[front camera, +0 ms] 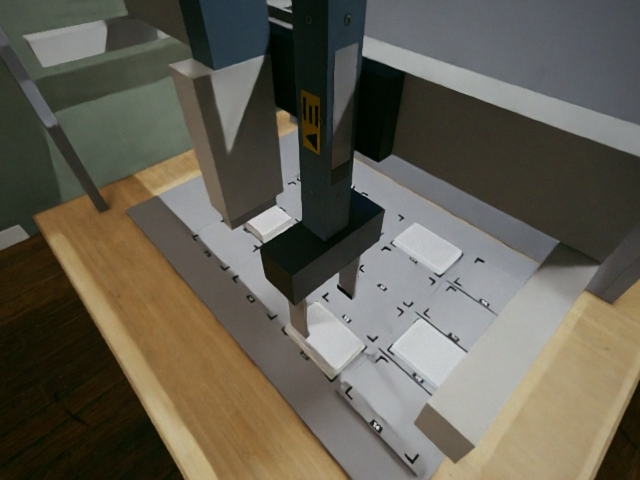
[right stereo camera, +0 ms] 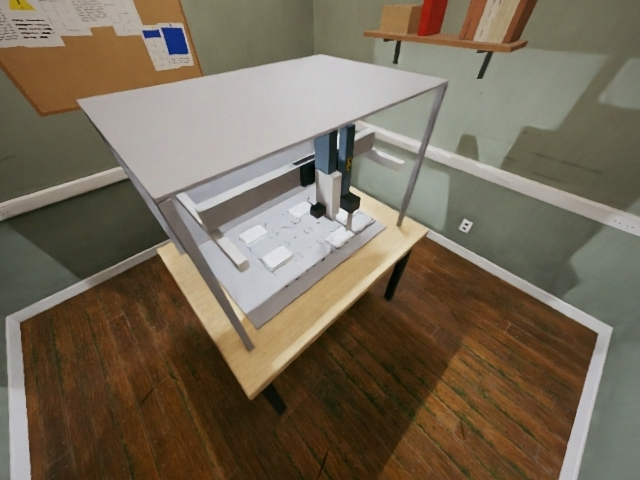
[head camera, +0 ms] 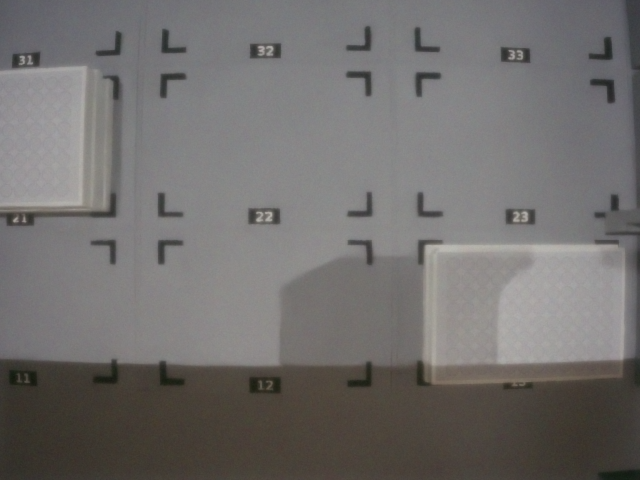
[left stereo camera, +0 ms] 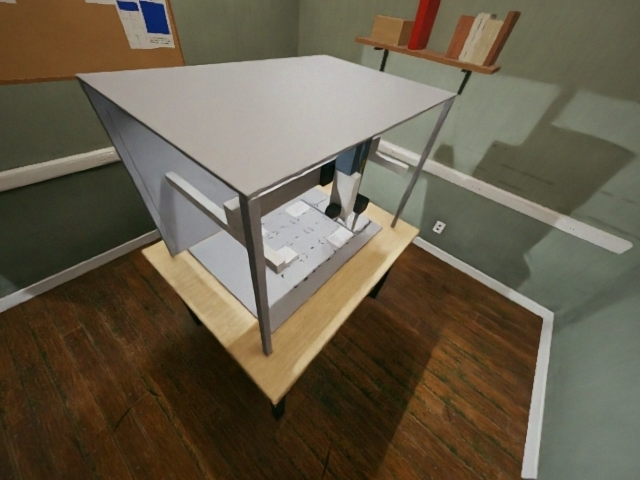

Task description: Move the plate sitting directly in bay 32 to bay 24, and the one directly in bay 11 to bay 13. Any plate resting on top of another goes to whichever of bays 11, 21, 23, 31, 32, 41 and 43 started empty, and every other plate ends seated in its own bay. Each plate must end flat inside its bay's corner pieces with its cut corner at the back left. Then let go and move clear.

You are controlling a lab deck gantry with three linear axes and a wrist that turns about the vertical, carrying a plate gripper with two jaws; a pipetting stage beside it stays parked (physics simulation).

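Frame: origin at the robot's base, x ahead, y left, z up, level; millimetres.
Seen in the pictures: gripper, fingertip midpoint: [front camera: 324, 310] [right stereo camera: 340, 224] [left stereo camera: 343, 225]; robot's base at its link origin: [front camera: 194, 237] [right stereo camera: 286, 286] [left stereo camera: 295, 287].
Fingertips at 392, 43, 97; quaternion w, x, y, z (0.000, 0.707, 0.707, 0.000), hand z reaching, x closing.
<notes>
Pixels of each thing's top centre, then the offset from my fingertips to it, as dx, dy, dz. "*": a spot on its surface instead.
- white plate at its top centre: [head camera: 532, 315] [front camera: 323, 335] [right stereo camera: 339, 236] [left stereo camera: 340, 236] +0, +0, -83
- thick white stack at its top centre: [front camera: 261, 212] [left stereo camera: 282, 256] [right stereo camera: 277, 256] -328, +107, -70
- bay 43 at a spot on its surface: [front camera: 428, 248] [left stereo camera: 299, 208] [right stereo camera: 302, 208] * +8, +314, -83
- bay 41 at a spot on its surface: [right stereo camera: 253, 234] * -330, +315, -70
My plate gripper [front camera: 328, 313] is open, its two jaws spread above the front plate, apart from it in the front view. One jaw end shows at the head view's right edge. A white plate [front camera: 330, 341] [head camera: 560, 315] [left stereo camera: 339, 237] [right stereo camera: 339, 236] lies in bay 13. Another plate [front camera: 429, 351] sits in bay 24. A thick white stack [front camera: 268, 222] [head camera: 41, 139] [right stereo camera: 277, 256] stands in bay 21, with stepped layers along its side. Further plates sit in bay 43 [front camera: 428, 248] [left stereo camera: 297, 208] [right stereo camera: 298, 209] and bay 41 [right stereo camera: 253, 234]. Cut corners cannot be made out.
Bays 12, 22, 23, 32 and 33 hold no plate in the head view. The pipetting stage [front camera: 242, 149] [right stereo camera: 328, 193] hangs beside the gripper, near the bay 21 stack in the front view. A pale side rail [front camera: 496, 361] crosses the deck's right side.
</notes>
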